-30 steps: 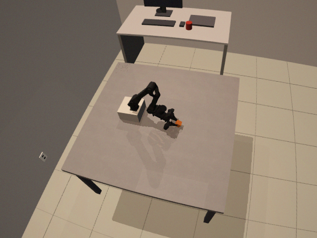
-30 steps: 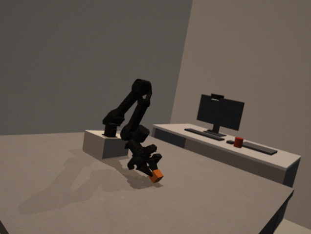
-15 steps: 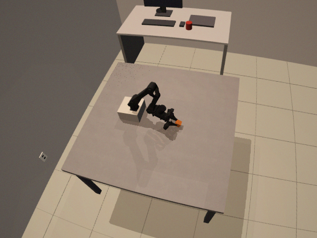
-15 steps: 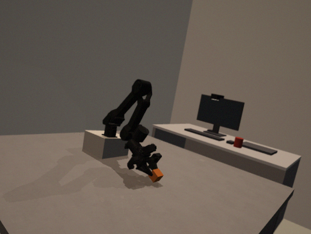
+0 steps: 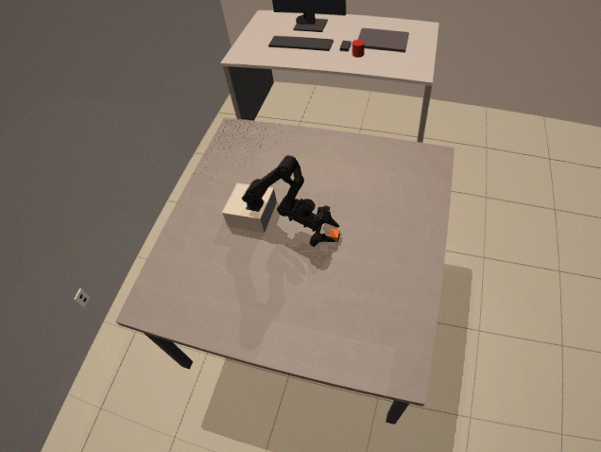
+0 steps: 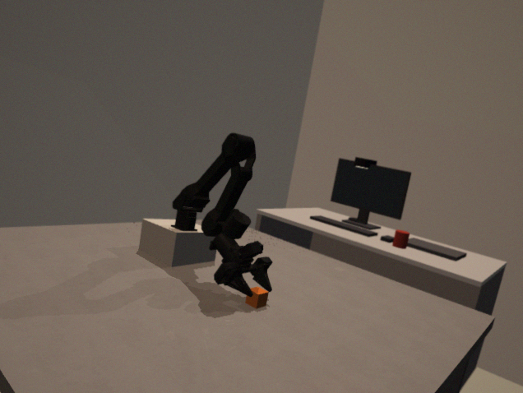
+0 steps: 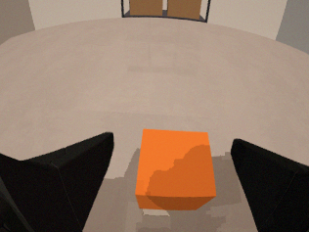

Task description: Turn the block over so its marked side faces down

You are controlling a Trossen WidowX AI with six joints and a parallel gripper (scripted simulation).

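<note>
Now: gripper tip 1 cm past the block and 3 cm above it.
</note>
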